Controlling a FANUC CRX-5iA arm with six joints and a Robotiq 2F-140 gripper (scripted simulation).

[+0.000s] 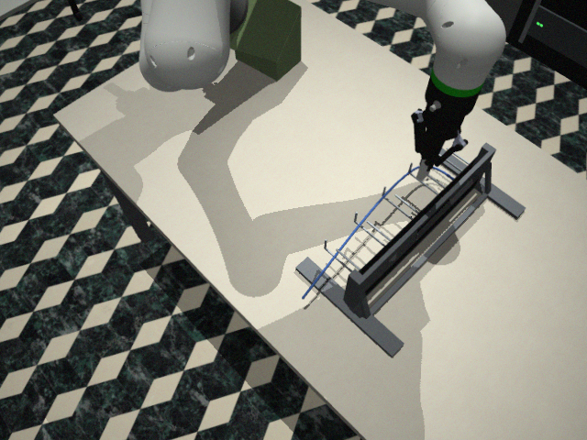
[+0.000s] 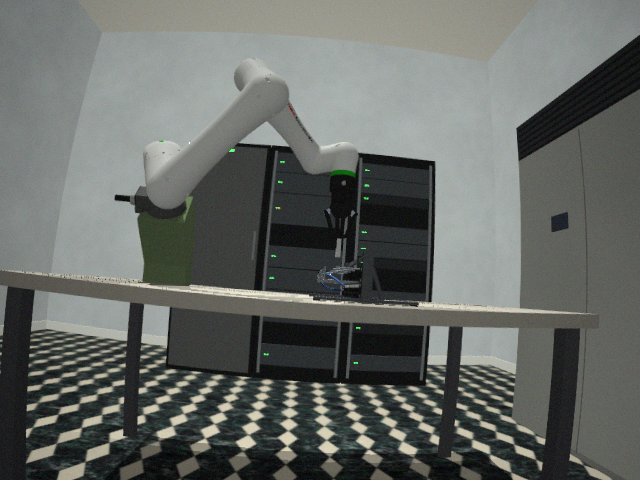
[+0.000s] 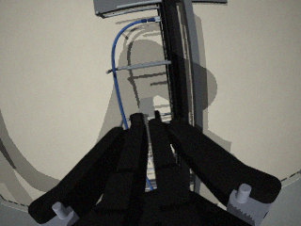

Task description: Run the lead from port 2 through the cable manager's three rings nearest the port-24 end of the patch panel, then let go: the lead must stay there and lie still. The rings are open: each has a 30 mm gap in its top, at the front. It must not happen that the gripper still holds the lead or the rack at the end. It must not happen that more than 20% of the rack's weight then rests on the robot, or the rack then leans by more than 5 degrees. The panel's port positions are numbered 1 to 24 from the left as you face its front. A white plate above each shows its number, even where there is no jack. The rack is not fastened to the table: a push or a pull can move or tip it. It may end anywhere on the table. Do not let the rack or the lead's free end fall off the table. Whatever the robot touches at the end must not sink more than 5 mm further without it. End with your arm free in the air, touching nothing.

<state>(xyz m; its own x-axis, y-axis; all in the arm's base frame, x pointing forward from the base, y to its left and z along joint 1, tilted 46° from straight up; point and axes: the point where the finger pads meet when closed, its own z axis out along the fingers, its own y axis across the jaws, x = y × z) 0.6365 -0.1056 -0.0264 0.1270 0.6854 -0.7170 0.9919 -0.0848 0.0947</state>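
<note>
Now: the dark grey rack 5 cm ahead of my hand, 6 cm to the right of it and 11 cm below it.
</note>
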